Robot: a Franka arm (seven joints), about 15 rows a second.
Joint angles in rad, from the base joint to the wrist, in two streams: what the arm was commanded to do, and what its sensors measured. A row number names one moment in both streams.
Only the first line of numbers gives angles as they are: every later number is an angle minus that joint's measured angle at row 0.
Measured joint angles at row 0:
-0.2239, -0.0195, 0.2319, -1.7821, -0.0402, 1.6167, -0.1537
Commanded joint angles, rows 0 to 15:
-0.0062, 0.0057, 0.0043, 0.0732, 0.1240, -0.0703, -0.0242
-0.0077, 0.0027, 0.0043, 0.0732, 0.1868, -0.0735, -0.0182
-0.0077, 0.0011, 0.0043, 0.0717, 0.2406, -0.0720, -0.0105
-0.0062, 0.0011, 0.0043, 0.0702, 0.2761, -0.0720, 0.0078
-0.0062, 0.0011, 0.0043, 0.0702, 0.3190, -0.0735, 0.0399
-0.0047, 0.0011, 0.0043, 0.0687, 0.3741, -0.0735, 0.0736
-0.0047, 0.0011, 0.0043, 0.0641, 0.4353, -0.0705, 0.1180
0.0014, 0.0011, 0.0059, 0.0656, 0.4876, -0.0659, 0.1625
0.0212, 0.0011, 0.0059, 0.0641, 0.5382, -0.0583, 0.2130
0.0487, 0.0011, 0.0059, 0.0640, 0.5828, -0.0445, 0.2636
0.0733, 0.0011, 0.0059, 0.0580, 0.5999, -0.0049, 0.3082
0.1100, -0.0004, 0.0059, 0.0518, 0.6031, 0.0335, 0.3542
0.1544, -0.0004, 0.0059, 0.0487, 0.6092, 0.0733, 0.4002
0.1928, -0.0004, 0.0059, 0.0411, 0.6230, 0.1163, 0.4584
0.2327, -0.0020, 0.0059, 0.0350, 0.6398, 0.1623, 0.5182
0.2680, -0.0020, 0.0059, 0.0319, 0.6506, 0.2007, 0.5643
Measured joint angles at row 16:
0.2194, 0.0042, 0.0076, 0.0517, 0.6126, 0.1347, 0.4845
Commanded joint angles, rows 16 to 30:
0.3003, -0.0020, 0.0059, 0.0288, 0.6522, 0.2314, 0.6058
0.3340, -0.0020, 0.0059, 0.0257, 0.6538, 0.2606, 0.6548
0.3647, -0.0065, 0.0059, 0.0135, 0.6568, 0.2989, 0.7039
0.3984, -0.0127, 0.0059, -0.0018, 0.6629, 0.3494, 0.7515
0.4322, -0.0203, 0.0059, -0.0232, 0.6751, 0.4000, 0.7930
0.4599, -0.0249, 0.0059, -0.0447, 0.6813, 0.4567, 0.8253
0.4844, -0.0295, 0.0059, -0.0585, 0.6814, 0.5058, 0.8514
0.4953, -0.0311, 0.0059, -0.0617, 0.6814, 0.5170, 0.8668
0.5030, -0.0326, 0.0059, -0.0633, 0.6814, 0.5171, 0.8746
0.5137, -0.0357, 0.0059, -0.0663, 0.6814, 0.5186, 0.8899
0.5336, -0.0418, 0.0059, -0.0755, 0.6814, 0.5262, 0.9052
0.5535, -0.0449, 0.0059, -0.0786, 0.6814, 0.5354, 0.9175
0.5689, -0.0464, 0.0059, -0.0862, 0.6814, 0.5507, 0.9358
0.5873, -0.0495, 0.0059, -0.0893, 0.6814, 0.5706, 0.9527
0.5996, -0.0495, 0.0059, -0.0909, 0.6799, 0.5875, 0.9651
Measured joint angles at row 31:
0.5763, -0.0154, 0.0097, -0.0466, 0.6525, 0.5405, 0.9406
